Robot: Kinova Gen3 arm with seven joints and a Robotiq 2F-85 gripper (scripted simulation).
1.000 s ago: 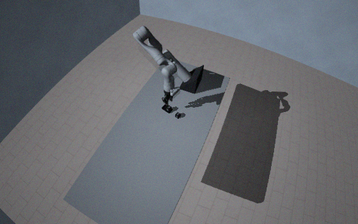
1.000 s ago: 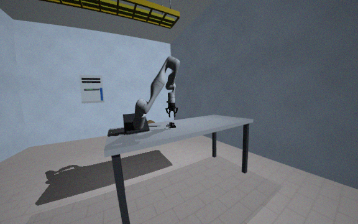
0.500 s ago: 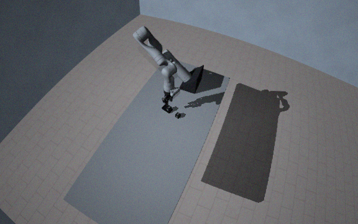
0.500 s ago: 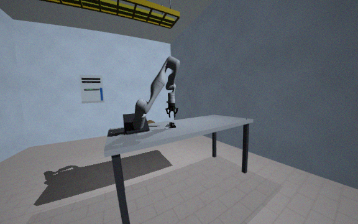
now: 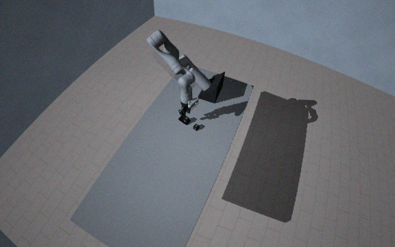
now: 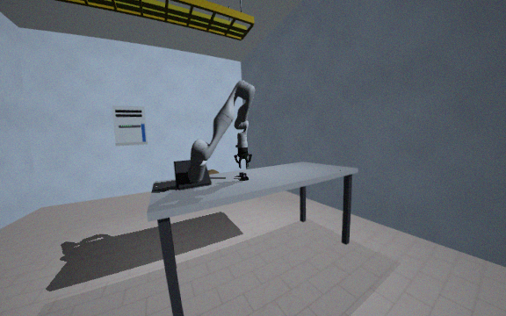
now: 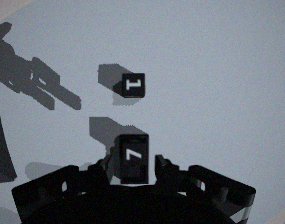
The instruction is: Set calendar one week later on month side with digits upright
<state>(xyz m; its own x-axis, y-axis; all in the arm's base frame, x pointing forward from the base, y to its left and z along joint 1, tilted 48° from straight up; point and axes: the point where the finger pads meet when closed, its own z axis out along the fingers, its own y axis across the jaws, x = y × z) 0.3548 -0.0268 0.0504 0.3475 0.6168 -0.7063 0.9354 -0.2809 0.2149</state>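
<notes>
My hand is 1 cm past the dark calendar tray, 2 cm to the left of it and 9 cm above it.
</notes>
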